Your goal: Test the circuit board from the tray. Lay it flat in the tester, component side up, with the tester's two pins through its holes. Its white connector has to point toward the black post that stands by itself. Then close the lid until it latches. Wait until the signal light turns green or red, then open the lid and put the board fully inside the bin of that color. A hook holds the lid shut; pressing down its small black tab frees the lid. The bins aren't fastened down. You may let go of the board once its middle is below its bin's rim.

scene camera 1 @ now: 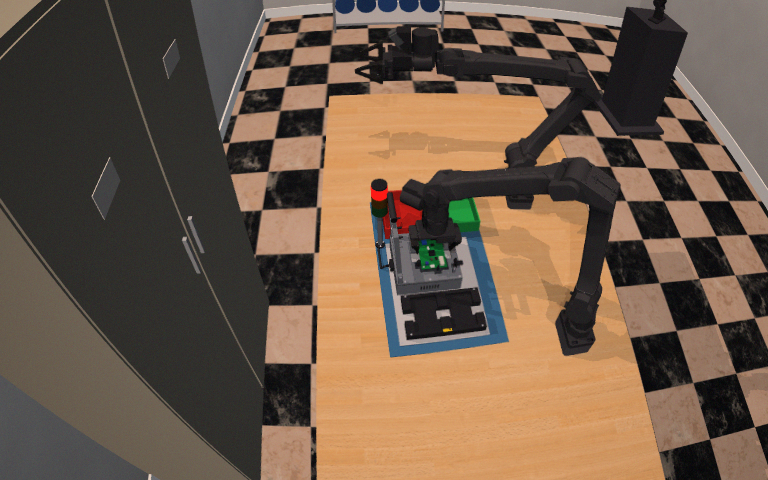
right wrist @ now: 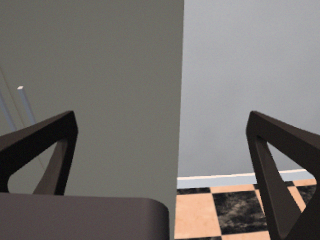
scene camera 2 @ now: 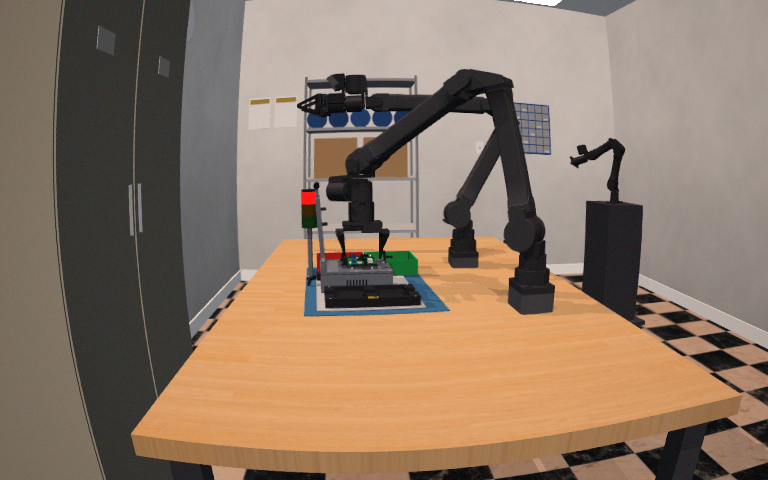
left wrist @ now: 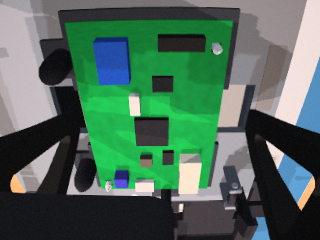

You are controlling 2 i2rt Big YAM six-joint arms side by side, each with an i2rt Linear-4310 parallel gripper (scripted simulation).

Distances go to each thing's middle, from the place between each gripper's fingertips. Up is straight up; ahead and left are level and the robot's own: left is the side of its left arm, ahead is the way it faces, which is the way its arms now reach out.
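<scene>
My left hand (scene camera 2: 362,259) is 10 mm short of the green circuit board (left wrist: 151,90) and 10 mm above it. Measured from my left hand, the green bin (scene camera 1: 465,210) is 110 mm behind, 190 mm to the right and 70 mm below; the red bin (scene camera 1: 408,215) is 40 mm ahead, 200 mm to the right and 70 mm below.
Measured from my right hand (scene camera 1: 355,62), the red bin is 500 mm below, 120 mm to the left and 110 mm behind; the green bin is 500 mm below, 130 mm to the left and 260 mm behind; the green circuit board is 440 mm below, 330 mm to the left and 150 mm behind.
</scene>
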